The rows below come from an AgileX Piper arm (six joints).
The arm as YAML. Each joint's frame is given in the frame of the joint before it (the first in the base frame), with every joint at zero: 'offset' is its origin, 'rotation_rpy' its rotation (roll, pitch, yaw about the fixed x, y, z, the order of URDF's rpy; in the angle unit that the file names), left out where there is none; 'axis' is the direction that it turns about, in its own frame. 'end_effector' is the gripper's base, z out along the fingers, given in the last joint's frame.
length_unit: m
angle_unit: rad
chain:
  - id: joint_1
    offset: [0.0, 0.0, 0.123]
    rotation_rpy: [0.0, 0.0, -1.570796]
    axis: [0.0, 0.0, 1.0]
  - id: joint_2
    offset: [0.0, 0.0, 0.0]
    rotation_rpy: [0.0, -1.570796, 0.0]
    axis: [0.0, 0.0, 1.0]
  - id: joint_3
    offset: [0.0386, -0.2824, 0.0]
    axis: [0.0, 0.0, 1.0]
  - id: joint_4
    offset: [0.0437, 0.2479, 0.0]
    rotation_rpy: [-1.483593, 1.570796, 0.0]
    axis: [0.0, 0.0, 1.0]
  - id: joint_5
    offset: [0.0, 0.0, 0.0]
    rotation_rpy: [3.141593, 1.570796, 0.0]
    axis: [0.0, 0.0, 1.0]
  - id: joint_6
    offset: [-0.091, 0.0, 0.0]
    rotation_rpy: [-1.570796, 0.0, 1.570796]
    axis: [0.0, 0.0, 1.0]
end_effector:
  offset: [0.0, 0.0, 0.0]
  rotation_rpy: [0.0, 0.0, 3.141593]
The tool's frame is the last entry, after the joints.
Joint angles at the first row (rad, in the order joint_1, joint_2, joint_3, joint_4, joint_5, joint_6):
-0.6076, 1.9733, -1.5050, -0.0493, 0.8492, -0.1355
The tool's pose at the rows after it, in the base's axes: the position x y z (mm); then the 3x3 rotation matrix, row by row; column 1 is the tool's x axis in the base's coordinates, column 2 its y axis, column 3 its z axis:
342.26, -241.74, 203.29; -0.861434, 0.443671, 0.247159; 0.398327, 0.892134, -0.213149; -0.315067, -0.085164, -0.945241
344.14, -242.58, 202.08; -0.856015, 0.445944, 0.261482; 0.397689, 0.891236, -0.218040; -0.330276, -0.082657, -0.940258
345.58, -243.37, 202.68; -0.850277, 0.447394, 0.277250; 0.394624, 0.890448, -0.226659; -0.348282, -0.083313, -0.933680
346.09, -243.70, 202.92; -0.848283, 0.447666, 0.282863; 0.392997, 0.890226, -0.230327; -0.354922, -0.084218, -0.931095
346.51, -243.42, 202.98; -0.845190, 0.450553, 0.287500; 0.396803, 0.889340, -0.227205; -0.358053, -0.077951, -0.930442
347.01, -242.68, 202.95; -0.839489, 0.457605, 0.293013; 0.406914, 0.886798, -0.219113; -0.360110, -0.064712, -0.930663
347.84, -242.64, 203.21; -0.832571, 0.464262, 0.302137; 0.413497, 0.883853, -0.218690; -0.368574, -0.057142, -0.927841
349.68, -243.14, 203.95; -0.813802, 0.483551, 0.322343; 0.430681, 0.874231, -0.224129; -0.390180, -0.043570, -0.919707
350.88, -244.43, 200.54; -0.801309, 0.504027, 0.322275; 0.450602, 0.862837, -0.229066; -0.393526, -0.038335, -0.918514
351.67, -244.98, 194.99; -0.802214, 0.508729, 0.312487; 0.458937, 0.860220, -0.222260; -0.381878, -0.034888, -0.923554
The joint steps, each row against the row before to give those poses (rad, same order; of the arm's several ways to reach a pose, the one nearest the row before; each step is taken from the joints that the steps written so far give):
0.0000, 0.0142, 0.0000, 0.0040, -0.0040, 0.0000
0.0000, 0.0042, 0.0000, 0.0048, -0.0197, 0.0000
0.0000, 0.0001, 0.0000, 0.0019, -0.0191, 0.0000
0.0000, -0.0001, 0.0000, 0.0000, -0.0072, 0.0000
0.0000, 0.0000, 0.0000, 0.0073, -0.0022, 0.0000
0.0000, 0.0000, 0.0000, 0.0136, -0.0001, 0.0022
0.0000, 0.0000, 0.0000, 0.0077, -0.0078, 0.0041
0.0000, 0.0000, 0.0000, 0.0100, -0.0213, 0.0180
0.0000, 0.0091, 0.0000, -0.0060, -0.0120, 0.0279
0.0000, 0.0129, 0.0000, 0.0000, 0.0000, 0.0064

